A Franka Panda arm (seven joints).
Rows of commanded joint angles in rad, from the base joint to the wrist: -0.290 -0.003 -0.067 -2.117 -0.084 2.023 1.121; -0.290 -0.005 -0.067 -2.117 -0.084 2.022 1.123; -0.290 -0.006 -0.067 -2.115 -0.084 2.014 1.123; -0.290 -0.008 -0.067 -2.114 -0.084 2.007 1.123; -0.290 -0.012 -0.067 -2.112 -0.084 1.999 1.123; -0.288 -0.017 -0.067 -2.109 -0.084 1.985 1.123; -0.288 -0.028 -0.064 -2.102 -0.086 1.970 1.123; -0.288 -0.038 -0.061 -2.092 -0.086 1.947 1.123; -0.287 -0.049 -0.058 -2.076 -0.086 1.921 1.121; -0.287 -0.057 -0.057 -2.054 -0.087 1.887 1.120; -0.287 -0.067 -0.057 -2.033 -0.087 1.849 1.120; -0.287 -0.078 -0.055 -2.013 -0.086 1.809 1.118; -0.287 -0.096 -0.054 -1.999 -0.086 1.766 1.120; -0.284 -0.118 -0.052 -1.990 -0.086 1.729 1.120; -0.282 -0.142 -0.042 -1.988 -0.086 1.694 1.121; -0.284 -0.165 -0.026 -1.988 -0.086 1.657 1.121
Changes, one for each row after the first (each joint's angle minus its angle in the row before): 0.000 -0.002 0.000 0.000 0.000 -0.001 0.002; 0.000 -0.001 0.000 0.002 0.000 -0.008 0.000; 0.000 -0.002 0.000 0.001 0.000 -0.007 0.000; 0.000 -0.004 0.000 0.002 0.000 -0.008 0.000; 0.002 -0.005 0.000 0.003 0.000 -0.014 0.000; 0.000 -0.011 0.003 0.007 -0.002 -0.015 0.000; 0.000 -0.010 0.003 0.010 0.000 -0.023 0.000; 0.001 -0.011 0.003 0.016 0.000 -0.026 -0.002; 0.000 -0.008 0.001 0.022 -0.001 -0.034 -0.001; 0.000 -0.010 0.000 0.021 0.000 -0.038 0.000; 0.000 -0.011 0.002 0.020 0.001 -0.040 -0.002; 0.000 -0.018 0.001 0.014 0.000 -0.043 0.002; 0.003 -0.022 0.002 0.009 0.000 -0.037 0.000; 0.002 -0.024 0.010 0.002 0.000 -0.035 0.001; -0.002 -0.023 0.016 0.000 0.000 -0.037 0.000
